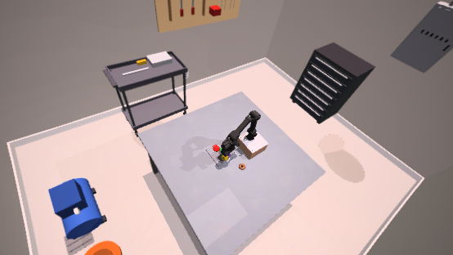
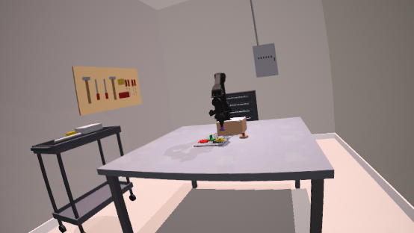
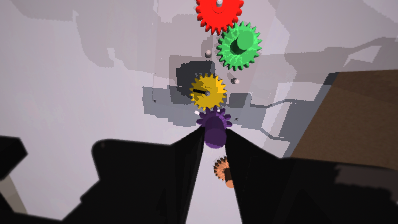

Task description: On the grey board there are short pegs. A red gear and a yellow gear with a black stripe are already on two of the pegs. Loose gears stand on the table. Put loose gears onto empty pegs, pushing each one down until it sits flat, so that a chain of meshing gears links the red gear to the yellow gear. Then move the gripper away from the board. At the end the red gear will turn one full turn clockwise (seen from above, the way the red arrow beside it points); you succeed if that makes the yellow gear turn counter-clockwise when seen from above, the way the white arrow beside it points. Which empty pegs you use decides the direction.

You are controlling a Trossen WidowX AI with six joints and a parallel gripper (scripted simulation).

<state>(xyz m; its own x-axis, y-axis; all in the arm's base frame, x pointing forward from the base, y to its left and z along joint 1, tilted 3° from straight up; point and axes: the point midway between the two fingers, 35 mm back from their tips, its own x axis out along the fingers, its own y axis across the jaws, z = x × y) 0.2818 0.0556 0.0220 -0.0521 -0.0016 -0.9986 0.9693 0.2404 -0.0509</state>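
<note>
The green gear lies 100 mm to the right of my gripper tip, 80 mm below it and 10 mm behind it. The rest, counted from my gripper tip: purple gear: 10 mm below; then red gear: 140 mm to the right, 90 mm below, 40 mm ahead; then yellow gear: 90 mm below, 20 mm to the right, 20 mm ahead.
</note>
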